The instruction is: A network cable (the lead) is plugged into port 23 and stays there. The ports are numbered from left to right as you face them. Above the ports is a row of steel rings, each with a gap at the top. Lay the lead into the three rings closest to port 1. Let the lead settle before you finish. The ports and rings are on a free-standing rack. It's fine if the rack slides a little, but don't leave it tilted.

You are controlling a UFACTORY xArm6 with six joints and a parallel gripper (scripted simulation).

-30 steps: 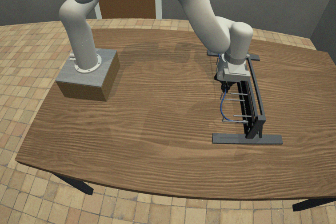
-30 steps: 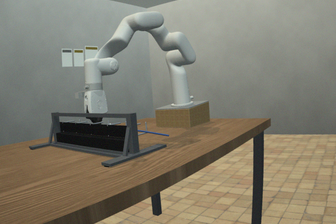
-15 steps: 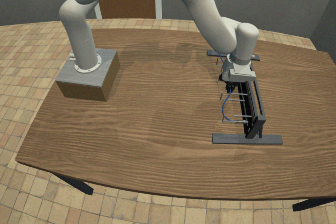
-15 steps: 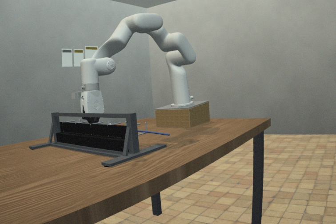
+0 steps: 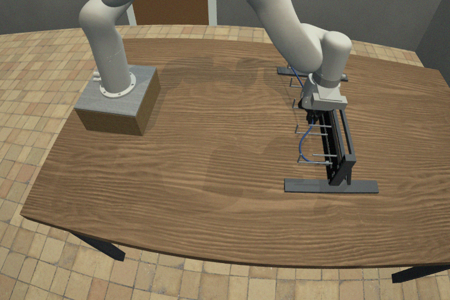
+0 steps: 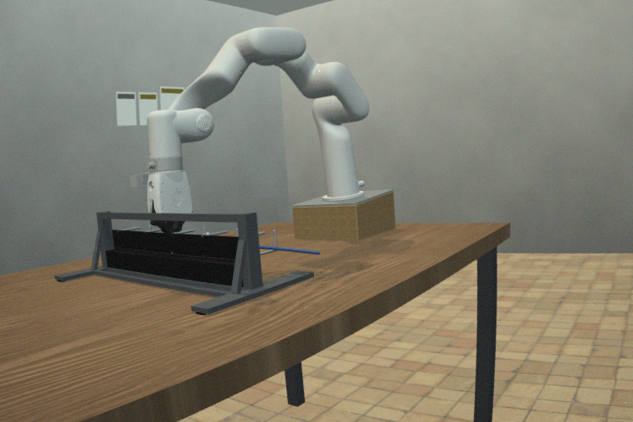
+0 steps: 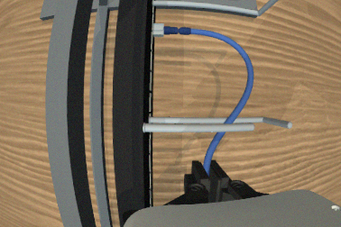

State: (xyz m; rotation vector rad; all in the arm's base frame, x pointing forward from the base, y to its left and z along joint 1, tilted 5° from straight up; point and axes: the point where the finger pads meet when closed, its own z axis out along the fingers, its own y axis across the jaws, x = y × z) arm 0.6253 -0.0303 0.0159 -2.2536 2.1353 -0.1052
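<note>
Right now the dark grey rack is 6 cm ahead of my hand, 5 cm to the left of it and 1 cm below it.
</note>
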